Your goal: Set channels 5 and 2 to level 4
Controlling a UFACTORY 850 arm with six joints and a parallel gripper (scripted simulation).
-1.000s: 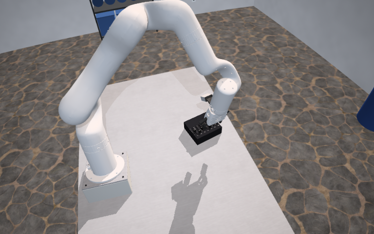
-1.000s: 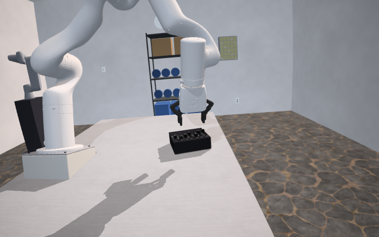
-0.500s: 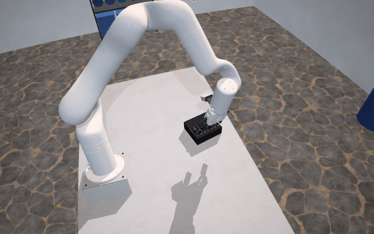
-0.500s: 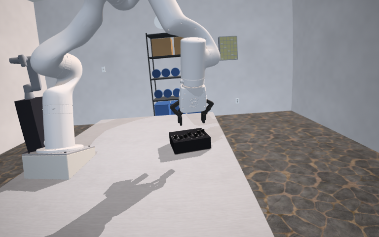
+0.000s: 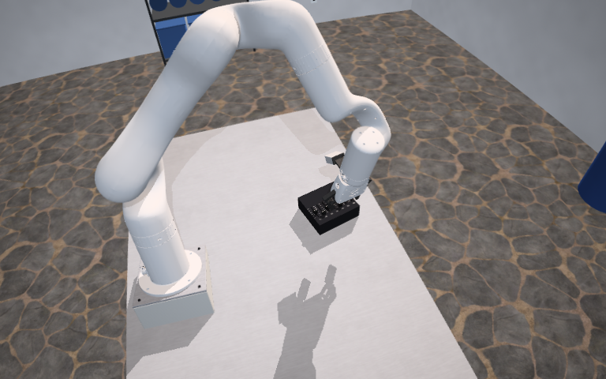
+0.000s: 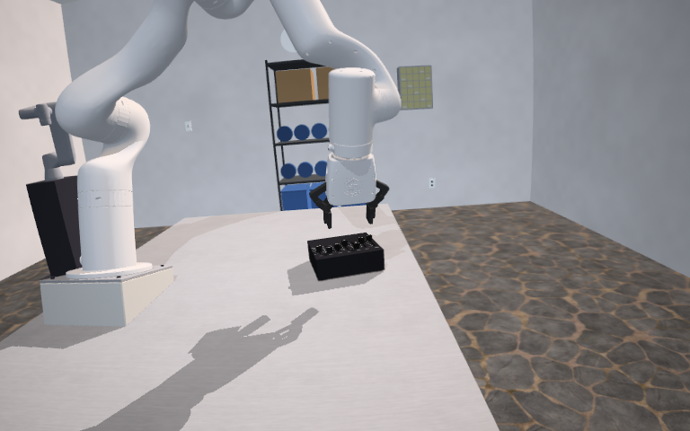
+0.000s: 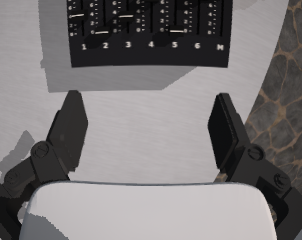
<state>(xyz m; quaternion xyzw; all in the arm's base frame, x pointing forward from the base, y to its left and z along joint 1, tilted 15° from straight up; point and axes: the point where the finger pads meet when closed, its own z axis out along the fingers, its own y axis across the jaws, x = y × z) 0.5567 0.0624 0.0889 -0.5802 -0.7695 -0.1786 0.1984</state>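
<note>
Right now my hand is 50 mm past the channel 2 fader cap, 30 mm to the right of it and 80 mm above it. The rest, counted from my hand: channel 3 fader cap 40 mm behind, 50 mm to the left, 80 mm below; then channel 5 fader cap 10 mm ahead, 50 mm to the left, 80 mm below; then channel 4 cap 20 mm behind, 70 mm to the left, 80 mm below.
</note>
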